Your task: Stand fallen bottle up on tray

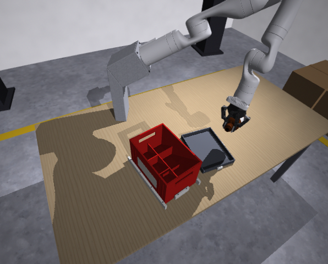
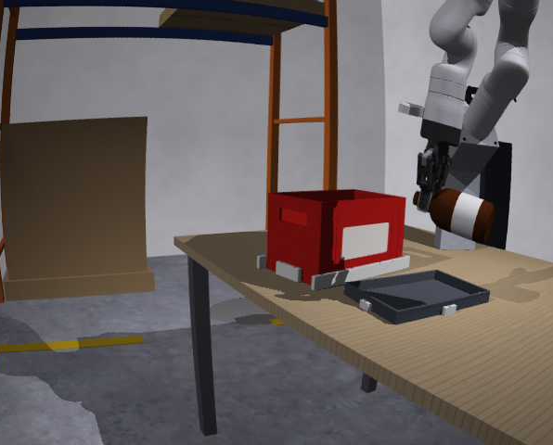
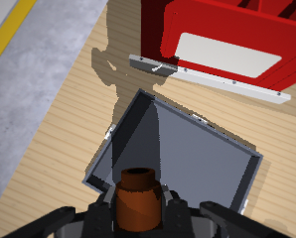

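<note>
Right now the brown bottle is 4 cm to the left of my hand, 3 cm behind it and 1 cm below it. Round my hand: dark grey tray: 19 cm below, 5 cm to the right, 4 cm behind; then red crate: 33 cm to the right, 12 cm below, 2 cm ahead.
</note>
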